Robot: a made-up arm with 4 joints. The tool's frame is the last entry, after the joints. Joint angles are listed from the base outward.
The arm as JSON. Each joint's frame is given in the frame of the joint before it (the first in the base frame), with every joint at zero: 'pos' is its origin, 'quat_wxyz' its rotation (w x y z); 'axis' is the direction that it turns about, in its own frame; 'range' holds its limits. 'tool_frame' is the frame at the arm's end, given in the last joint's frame.
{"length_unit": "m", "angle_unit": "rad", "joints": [
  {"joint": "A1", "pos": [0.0, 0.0, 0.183], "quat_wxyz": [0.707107, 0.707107, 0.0, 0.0], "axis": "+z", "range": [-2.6, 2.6]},
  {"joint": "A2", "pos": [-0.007, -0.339, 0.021], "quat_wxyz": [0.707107, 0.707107, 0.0, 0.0], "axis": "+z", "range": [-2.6, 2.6]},
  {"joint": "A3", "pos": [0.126, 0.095, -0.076], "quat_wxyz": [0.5, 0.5, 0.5, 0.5], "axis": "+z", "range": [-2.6, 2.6]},
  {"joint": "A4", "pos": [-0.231, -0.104, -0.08], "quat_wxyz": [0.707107, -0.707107, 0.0, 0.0], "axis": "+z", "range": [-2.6, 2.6]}
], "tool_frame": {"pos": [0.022, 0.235, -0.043], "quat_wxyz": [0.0, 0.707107, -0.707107, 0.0]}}
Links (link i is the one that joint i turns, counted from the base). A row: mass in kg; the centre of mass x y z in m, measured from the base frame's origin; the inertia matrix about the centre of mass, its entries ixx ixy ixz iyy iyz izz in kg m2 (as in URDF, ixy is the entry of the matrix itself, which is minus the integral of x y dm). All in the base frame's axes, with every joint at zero. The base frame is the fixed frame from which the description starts. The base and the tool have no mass.
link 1: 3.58; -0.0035 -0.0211 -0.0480; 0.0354 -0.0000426 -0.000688 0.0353 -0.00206 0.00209
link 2: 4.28; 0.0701 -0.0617 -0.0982; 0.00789 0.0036 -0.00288 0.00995 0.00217 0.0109
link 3: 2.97; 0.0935 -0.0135 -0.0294; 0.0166 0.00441 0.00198 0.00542 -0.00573 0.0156
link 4: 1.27; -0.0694 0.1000 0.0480; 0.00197 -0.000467 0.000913 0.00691 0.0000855 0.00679
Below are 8 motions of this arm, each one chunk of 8 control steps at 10 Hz.
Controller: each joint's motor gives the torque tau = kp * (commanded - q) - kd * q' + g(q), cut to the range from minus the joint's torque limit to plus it. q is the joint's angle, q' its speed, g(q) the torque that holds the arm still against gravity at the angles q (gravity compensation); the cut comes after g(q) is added. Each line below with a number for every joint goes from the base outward.
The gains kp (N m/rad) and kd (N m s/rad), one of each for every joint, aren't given. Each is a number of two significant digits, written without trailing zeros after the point. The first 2 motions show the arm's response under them.
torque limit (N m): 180 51 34 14
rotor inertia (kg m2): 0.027 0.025 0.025 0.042
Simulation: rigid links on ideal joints. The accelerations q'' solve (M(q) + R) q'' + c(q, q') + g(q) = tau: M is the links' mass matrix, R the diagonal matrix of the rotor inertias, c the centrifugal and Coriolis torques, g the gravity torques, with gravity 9.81 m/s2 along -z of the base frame. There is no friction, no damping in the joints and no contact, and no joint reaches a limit. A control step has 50 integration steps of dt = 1/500 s. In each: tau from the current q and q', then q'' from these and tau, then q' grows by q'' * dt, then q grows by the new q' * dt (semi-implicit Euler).
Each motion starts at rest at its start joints. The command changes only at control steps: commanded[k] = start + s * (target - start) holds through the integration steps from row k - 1 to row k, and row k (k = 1, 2, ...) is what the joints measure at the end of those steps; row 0 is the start. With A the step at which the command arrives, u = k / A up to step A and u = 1 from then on. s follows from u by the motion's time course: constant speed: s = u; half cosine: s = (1 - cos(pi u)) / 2; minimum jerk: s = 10 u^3 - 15 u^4 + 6 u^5; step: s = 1 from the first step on.
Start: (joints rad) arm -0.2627 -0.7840 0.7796 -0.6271
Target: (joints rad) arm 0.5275 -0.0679 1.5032 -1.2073
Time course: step
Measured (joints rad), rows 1 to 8:
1: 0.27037 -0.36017 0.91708 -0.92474
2: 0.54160 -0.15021 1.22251 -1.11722
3: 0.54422 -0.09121 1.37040 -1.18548
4: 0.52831 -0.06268 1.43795 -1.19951
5: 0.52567 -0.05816 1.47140 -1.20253
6: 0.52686 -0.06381 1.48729 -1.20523
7: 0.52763 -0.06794 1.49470 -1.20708
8: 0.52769 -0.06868 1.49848 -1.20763
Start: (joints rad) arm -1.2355 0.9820 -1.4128 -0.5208
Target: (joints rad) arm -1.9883 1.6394 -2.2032 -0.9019
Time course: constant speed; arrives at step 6
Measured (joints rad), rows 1 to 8:
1: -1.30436 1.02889 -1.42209 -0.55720
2: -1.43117 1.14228 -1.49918 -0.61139
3: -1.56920 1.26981 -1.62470 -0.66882
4: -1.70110 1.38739 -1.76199 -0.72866
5: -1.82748 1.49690 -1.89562 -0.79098
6: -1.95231 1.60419 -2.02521 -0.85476
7: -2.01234 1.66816 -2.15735 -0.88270
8: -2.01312 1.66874 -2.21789 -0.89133
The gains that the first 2 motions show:
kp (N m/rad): 270 44 18 20
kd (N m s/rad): 21 3.7 3.6 2.4
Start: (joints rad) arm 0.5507 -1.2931 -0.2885 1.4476
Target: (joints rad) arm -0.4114 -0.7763 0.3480 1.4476
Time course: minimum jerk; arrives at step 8
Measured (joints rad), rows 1 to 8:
1: 0.54069 -1.28558 -0.28867 1.44727
2: 0.48060 -1.24468 -0.28475 1.44659
3: 0.34234 -1.16587 -0.25632 1.44831
4: 0.13843 -1.06726 -0.18455 1.45030
5: -0.08495 -0.96989 -0.06912 1.44929
6: -0.27088 -0.88570 0.06869 1.44705
7: -0.37961 -0.82289 0.19478 1.44756
8: -0.41250 -0.78920 0.28217 1.44979

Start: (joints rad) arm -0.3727 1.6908 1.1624 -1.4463
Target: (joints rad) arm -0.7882 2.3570 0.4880 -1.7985
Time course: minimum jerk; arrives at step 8
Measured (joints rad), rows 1 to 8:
1: -0.37694 1.69655 1.15810 -1.44976
2: -0.40271 1.73336 1.13230 -1.46979
3: -0.46286 1.82572 1.07215 -1.51342
4: -0.55165 1.96808 0.97887 -1.57633
5: -0.64821 2.12498 0.86478 -1.64742
6: -0.72802 2.25436 0.74919 -1.71280
7: -0.77481 2.33040 0.65285 -1.75986
8: -0.78912 2.35500 0.58673 -1.78412

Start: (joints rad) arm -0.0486 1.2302 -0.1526 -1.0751
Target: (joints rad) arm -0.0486 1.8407 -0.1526 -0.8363
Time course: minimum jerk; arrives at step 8
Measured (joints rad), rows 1 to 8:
1: -0.04832 1.23645 -0.15270 -1.07310
2: -0.04726 1.27381 -0.15313 -1.06098
3: -0.04673 1.35913 -0.15357 -1.03239
4: -0.04753 1.48453 -0.15360 -0.98866
5: -0.04920 1.62268 -0.15321 -0.93805
6: -0.05076 1.74047 -0.15262 -0.89196
7: -0.05143 1.81332 -0.15213 -0.85989
8: -0.05096 1.83902 -0.15197 -0.84436

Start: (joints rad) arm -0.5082 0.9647 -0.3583 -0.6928
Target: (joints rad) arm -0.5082 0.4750 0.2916 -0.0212
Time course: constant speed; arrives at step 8
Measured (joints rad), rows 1 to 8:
1: -0.50999 0.92598 -0.33243 -0.64824
2: -0.50897 0.86577 -0.28262 -0.57705
3: -0.50783 0.80252 -0.21850 -0.49718
4: -0.50757 0.74067 -0.14652 -0.41464
5: -0.50764 0.67957 -0.07032 -0.33123
6: -0.50770 0.61849 0.00816 -0.24750
7: -0.50772 0.55735 0.08786 -0.16367
8: -0.50774 0.49620 0.16821 -0.07980

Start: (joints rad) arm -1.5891 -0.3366 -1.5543 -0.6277
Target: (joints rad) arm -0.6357 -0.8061 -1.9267 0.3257
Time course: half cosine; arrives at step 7
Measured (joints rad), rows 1 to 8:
1: -1.56231 -0.35174 -1.55530 -0.60102
2: -1.46485 -0.40270 -1.56773 -0.51320
3: -1.29195 -0.48741 -1.60598 -0.36265
4: -1.07906 -0.58692 -1.67220 -0.17051
5: -0.87132 -0.68155 -1.75696 0.02768
6: -0.70924 -0.75600 -1.84724 0.19204
7: -0.62463 -0.79762 -1.92914 0.29026
8: -0.61075 -0.80952 -1.97527 0.32619

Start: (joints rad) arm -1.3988 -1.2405 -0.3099 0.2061
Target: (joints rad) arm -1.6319 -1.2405 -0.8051 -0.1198
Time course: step
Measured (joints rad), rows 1 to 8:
1: -1.55119 -1.19589 -0.47753 0.02162
2: -1.63584 -1.25781 -0.61560 -0.06179
3: -1.64352 -1.26707 -0.69337 -0.09663
4: -1.63409 -1.24777 -0.74398 -0.11068
5: -1.62967 -1.23792 -0.77547 -0.11576
6: -1.63016 -1.23802 -0.79175 -0.11770
7: -1.63144 -1.24003 -0.79885 -0.11866
8: -1.63196 -1.24080 -0.80185 -0.11923

